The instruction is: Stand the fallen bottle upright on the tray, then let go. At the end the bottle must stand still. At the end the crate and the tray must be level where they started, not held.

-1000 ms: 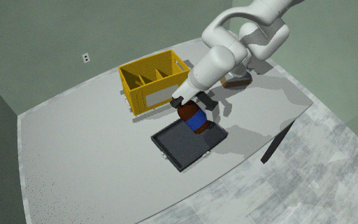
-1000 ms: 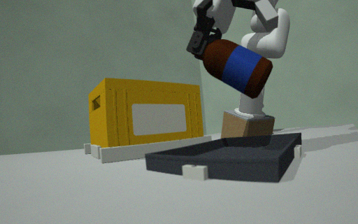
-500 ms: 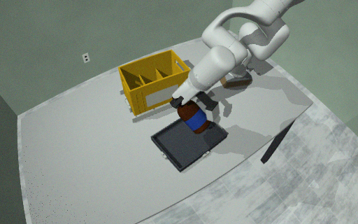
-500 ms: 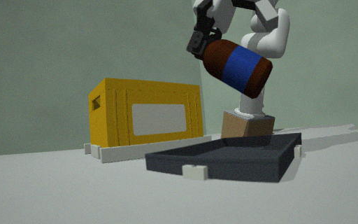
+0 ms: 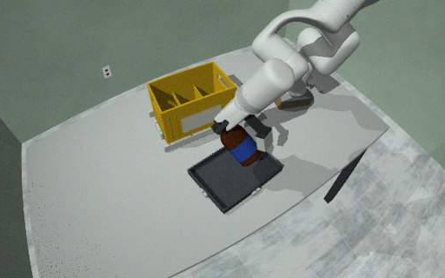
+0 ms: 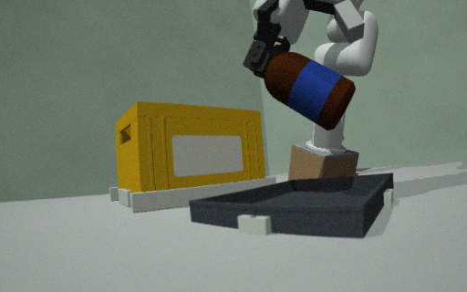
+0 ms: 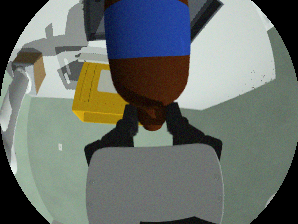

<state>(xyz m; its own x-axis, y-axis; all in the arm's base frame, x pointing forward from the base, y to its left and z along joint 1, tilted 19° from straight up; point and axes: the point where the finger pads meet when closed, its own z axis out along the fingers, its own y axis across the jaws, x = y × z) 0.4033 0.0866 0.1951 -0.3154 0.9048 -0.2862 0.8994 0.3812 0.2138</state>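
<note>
The brown bottle lies 2 cm behind my hand, 4 cm to the left of it and 4 cm below it. The rest, counted from my hand: dark grey tray 2 cm behind, 5 cm to the left, 19 cm below; yellow crate 1 cm behind, 25 cm to the right, 12 cm below.
</note>
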